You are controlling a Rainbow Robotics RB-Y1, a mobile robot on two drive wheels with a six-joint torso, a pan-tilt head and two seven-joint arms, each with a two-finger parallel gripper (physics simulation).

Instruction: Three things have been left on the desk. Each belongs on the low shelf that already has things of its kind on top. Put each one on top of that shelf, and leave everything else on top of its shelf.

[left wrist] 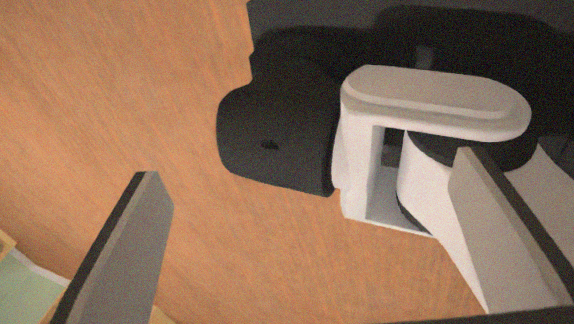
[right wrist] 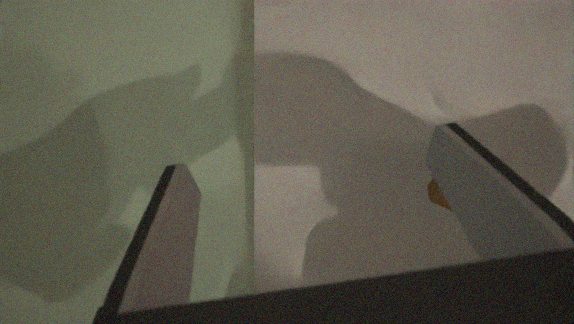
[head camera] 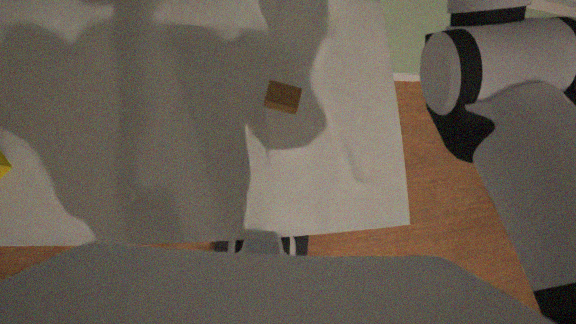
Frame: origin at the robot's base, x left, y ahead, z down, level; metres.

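Where they show: left gripper, fingertip midpoint: [left wrist: 305, 178]; right gripper, fingertip midpoint: [right wrist: 311, 161].
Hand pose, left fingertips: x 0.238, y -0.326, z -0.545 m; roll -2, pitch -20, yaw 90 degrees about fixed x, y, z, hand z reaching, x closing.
Each offset is from my left fingertips to the top centre of the thing. "spot": to the spot under its first point. Level surfaces: height alone.
A brown block @[dx -0.237, dy +0.669, dz -0.215 m] [head camera: 283, 97] lies on the white desk @[dz -0.165 m] [head camera: 370, 200] [right wrist: 400, 45], right of the middle in the head view. In the right wrist view a small part of the brown block [right wrist: 437, 195] shows behind the right-hand finger. A yellow object @[spot: dx +0.498, dy +0.422, dz -0.187 m] [head camera: 4, 166] is cut off at the left edge of the head view, on the desk. My right gripper [right wrist: 311, 161] is open and empty, above the desk; it does not show in the head view. My left gripper [left wrist: 305, 178] is open and empty, above the wooden floor. The low shelves' tops are not plainly visible.
The wooden floor @[dz +0.555 m] [head camera: 435, 200] [left wrist: 125, 100] shows beside the desk. A green wall [head camera: 415, 40] [right wrist: 150, 40] stands beyond the desk. Part of a light wooden object [left wrist: 6, 244] is at the lower left of the left wrist view. My dark base [left wrist: 310, 25] is near the left gripper.
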